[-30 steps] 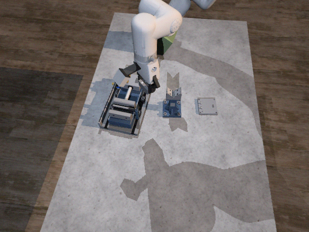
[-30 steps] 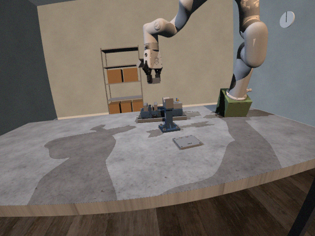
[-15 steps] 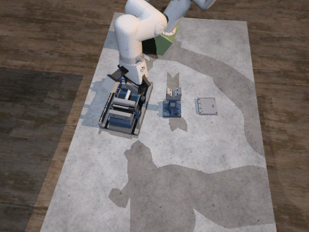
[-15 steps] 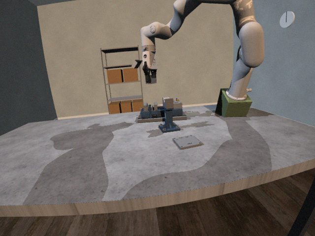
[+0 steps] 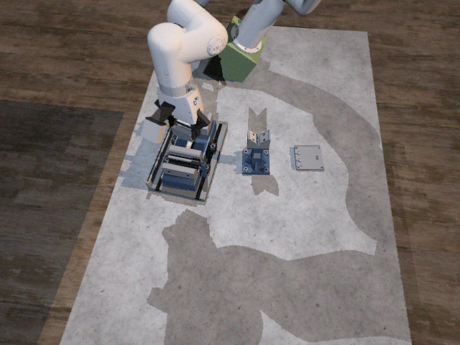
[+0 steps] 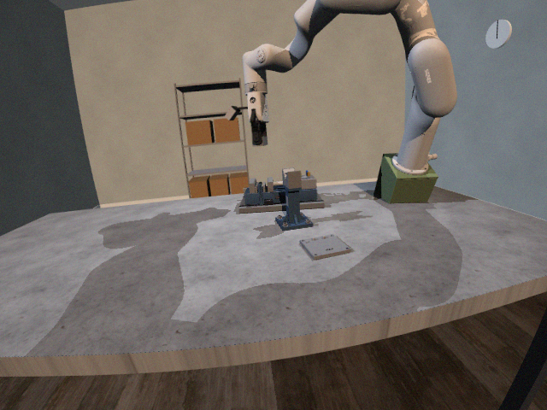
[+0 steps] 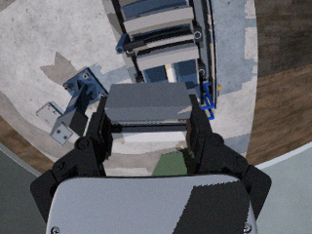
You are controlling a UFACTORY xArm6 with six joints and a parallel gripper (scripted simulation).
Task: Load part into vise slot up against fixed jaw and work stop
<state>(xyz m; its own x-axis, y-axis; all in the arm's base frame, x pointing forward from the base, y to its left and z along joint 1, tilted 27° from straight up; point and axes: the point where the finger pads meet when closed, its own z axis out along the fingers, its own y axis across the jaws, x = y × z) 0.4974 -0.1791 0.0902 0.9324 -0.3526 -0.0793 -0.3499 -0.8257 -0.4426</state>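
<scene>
Now: hand 4 cm short of the fixed jaw, 3 cm to the left of it and 17 cm above it. Round my hand: air cylinder rod: 8 cm behind, 2 cm to the right, 17 cm below; blue vise body: 6 cm behind, 2 cm to the right, 21 cm below; part: right at my hand.
</scene>
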